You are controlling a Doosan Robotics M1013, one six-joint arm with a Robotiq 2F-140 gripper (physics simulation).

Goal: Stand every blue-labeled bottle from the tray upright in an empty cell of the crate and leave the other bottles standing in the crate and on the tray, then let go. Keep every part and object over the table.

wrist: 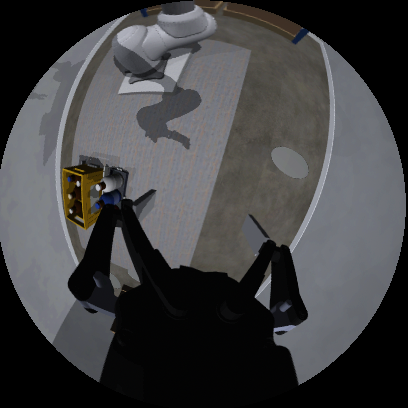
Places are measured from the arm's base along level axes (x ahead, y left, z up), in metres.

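Where they show: gripper, between the fingertips: [200, 210]; arm's base, origin of its link: [149, 67].
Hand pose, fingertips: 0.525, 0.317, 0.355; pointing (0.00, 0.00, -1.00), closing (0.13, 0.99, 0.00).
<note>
Each offset is from my fingertips to the top centre of the thing, as dx, dy, dz. "*": to the spot under its first point. Level surfaces: height alone.
The yellow crate {* +0.243, -0.532, -0.243} [88, 221] stands at the far left of the wrist view, with several bottles in its cells; one has a blue cap {+0.029, -0.634, -0.223} [70, 179], others have white caps. The tray {* +0.060, -0.355, -0.374} [125, 181] is beside it, partly hidden behind a finger. On the tray a white-labeled bottle {+0.056, -0.410, -0.226} [113, 182] stands next to a blue-labeled bottle {+0.138, -0.427, -0.226} [111, 198]. The spot beyond the blue-labeled bottle is mostly hidden by the finger. My gripper [200, 210] is wide open with nothing between its fingers, high above the table; its left finger overlaps the tray in the view.
The patterned table top {dz -0.386} [200, 115] spreads from the crate toward the arm's base plate [180, 72] at the top, with the arm's shadow on it. The table's long edge runs down the middle of the view, and the floor [270, 115] lies beyond it.
</note>
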